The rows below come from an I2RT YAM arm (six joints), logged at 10 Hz.
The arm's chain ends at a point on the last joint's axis. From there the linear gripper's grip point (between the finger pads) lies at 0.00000 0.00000 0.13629 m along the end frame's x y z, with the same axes.
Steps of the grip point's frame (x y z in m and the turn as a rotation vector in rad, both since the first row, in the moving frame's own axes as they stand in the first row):
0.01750, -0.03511, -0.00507, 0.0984, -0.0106, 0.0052
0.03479, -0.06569, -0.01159, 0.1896, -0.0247, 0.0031
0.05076, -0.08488, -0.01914, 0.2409, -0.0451, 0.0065
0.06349, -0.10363, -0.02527, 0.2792, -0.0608, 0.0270
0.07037, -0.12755, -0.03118, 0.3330, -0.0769, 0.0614
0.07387, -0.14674, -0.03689, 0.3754, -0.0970, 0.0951
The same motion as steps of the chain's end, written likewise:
0.01891, -0.02172, -0.00440, 0.0984, -0.0106, 0.0052
0.03810, -0.04000, -0.00911, 0.1896, -0.0247, 0.0031
0.05674, -0.05236, -0.01507, 0.2409, -0.0451, 0.0065
0.07115, -0.06599, -0.01974, 0.2792, -0.0608, 0.0270
0.07926, -0.08275, -0.02330, 0.3330, -0.0769, 0.0614
0.08434, -0.09630, -0.02678, 0.3754, -0.0970, 0.0951

